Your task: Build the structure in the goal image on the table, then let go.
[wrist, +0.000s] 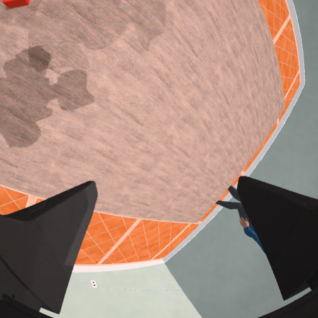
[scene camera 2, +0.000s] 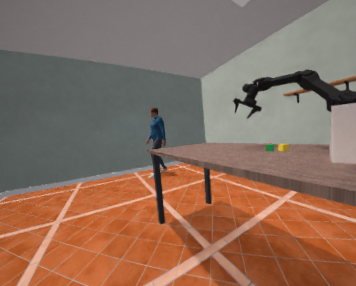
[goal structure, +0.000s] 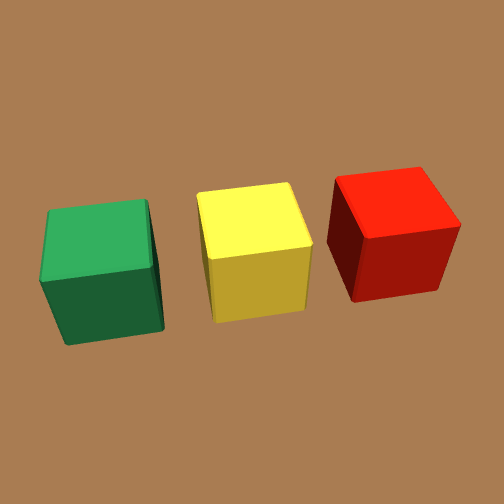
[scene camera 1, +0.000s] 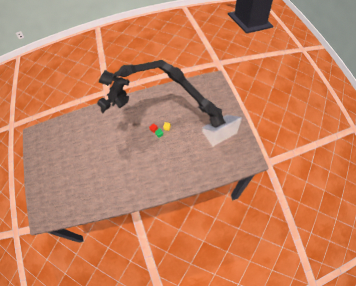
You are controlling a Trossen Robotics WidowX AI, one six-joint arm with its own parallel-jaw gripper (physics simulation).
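Pixels of known places: gripper, fingertip midpoint: [scene camera 2: 241,116] [scene camera 1: 107,109]; arm's base, link origin: [scene camera 1: 219,124].
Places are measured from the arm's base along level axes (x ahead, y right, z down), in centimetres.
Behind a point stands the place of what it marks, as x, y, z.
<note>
A red cube [scene camera 1: 153,128] @(31.8, 17.1, 8.3) [wrist: 16,2] lies on the table [scene camera 1: 75,175] @(85.0, 10.4, 11.6) [scene camera 2: 220,154] @(46.7, -6.3, 11.6) [wrist: 190,125]; part of it shows at the top left edge of the wrist view. A green cube [scene camera 1: 159,133] @(29.9, 12.7, 8.4) [scene camera 2: 270,147] @(28.9, 12.3, 9.7) is close beside it, corner to corner; whether they touch is unclear. A yellow cube [scene camera 1: 167,126] @(24.2, 14.9, 8.3) [scene camera 2: 283,147] @(23.6, 13.8, 9.7) stands a little apart on the side nearer the arm's base. In scene camera 2 the red cube does not show. My gripper [scene camera 1: 104,91] [scene camera 2: 242,114] @(52.1, 28.0, -10.6) [wrist: 168,186] is open and empty, high above the table and farther from the base than the cubes.
The arm's pale base block [scene camera 1: 222,132] @(0.9, -5.4, -0.5) [scene camera 2: 344,132] @(3.3, -5.6, 2.6) stands at the table's right end in scene camera 1. The arm's shadow falls around the cubes. A person in blue [scene camera 2: 157,129] [wrist: 252,235] stands beyond the table. A dark pillar [scene camera 1: 253,15] stands on the floor behind.
</note>
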